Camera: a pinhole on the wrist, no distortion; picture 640 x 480 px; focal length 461.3 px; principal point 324.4 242.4 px. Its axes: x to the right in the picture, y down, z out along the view. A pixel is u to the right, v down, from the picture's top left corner.
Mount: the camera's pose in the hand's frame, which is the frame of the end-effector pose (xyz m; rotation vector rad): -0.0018 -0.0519 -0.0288 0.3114 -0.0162 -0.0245
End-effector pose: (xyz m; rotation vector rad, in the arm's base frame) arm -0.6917 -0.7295 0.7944 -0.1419 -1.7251 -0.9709
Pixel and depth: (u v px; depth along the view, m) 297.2 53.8 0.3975
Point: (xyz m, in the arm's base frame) -1.0762 -0.7335 0.5697
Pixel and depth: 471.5 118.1 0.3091
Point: -1.0290 -0.7522 0.7322
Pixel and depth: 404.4 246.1 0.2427
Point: -0.9247 -0.6903 0.7443
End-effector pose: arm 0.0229 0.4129 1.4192 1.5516 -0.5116 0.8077
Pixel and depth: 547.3 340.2 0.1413
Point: 0.1380 0.3182 1.4207
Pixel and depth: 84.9 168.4 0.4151
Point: 0.1147 0.0825 1.0910
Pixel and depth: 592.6 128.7 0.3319
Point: 0.3677 0.2134 1.3958
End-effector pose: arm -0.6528 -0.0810 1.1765 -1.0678 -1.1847 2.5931
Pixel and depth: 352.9 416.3 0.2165
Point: -0.7957 -0.1764 1.2914
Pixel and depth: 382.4 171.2 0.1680
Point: -0.7670 -0.0638 1.3131
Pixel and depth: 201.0 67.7 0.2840
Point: -0.7655 -0.0759 1.4846
